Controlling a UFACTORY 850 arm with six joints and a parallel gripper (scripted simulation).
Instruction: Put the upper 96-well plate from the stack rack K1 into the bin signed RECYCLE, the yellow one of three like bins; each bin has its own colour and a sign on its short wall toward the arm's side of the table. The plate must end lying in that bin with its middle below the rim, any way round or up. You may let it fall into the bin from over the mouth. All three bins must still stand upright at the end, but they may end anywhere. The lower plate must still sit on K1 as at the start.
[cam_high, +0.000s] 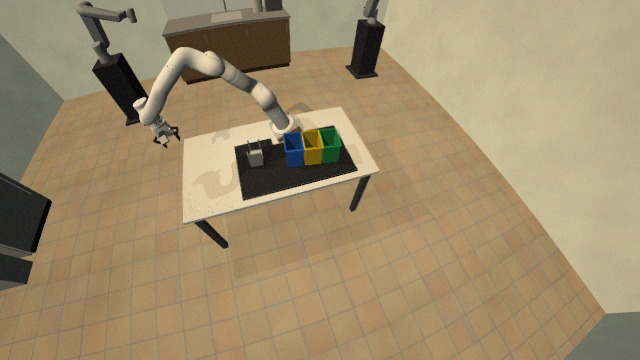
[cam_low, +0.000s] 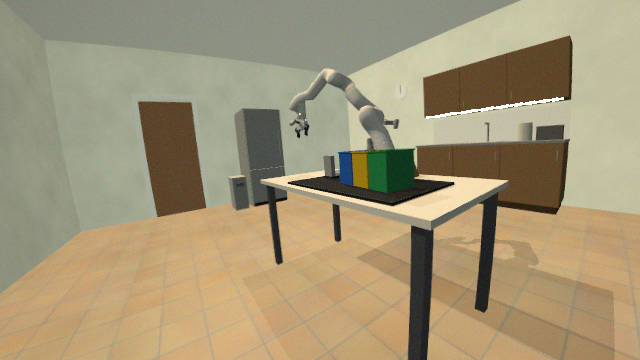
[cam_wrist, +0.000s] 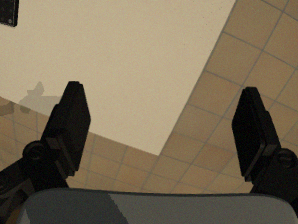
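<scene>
My hand is 490 mm to the right of the 96-well plate, 290 mm above it and 60 mm short of it. From my hand the other things lie so: green bin: 1020 mm to the left, 240 mm below, 180 mm ahead; yellow bin: 890 mm to the left, 240 mm below, 150 mm ahead; blue bin: 760 mm to the left, 240 mm below, 130 mm ahead.
</scene>
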